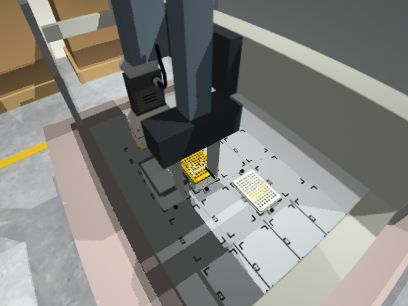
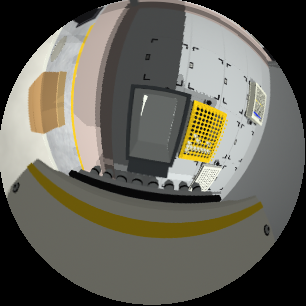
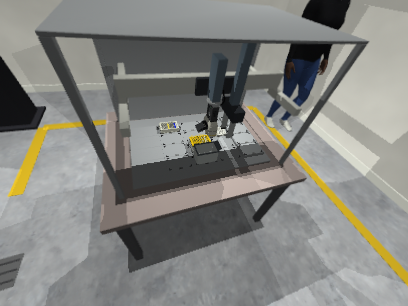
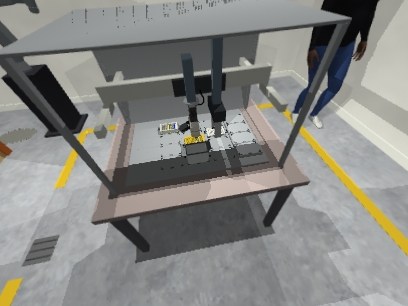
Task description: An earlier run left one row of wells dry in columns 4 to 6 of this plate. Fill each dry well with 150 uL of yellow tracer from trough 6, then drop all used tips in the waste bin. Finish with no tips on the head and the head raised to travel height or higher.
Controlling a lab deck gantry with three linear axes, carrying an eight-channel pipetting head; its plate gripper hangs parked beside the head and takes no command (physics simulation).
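The plate [image 1: 256, 191] [image 2: 207, 177] is pale with a yellow band of wells; single wells are too small to judge. The yellow tip rack [image 1: 195, 162] [image 2: 205, 130] [image 3: 200, 140] [image 4: 194, 139] has some pale tips among dark holes. The grey waste bin [image 2: 152, 125] [image 3: 206, 148] [image 4: 196, 148] stands beside it. The trough block [image 2: 257, 102] [image 3: 169, 126] [image 4: 169, 128] shows blue and yellow. The pipetting head [image 1: 139, 131] [image 3: 211, 127] [image 4: 194, 128] is behind bin and rack; its nozzles show as dark stubs without visible tips. My plate gripper [image 1: 198, 184] hangs with its two fingers apart, open.
The black gripper block [image 1: 192, 127] hangs in front of the head and hides part of the rack. A pale gantry beam [image 3: 165, 85] [image 4: 145, 89] crosses above the deck. Corner posts [image 3: 325, 102] [image 4: 317, 95] stand at the table's edges. A person [image 3: 305, 65] [image 4: 332, 60] stands beyond the table.
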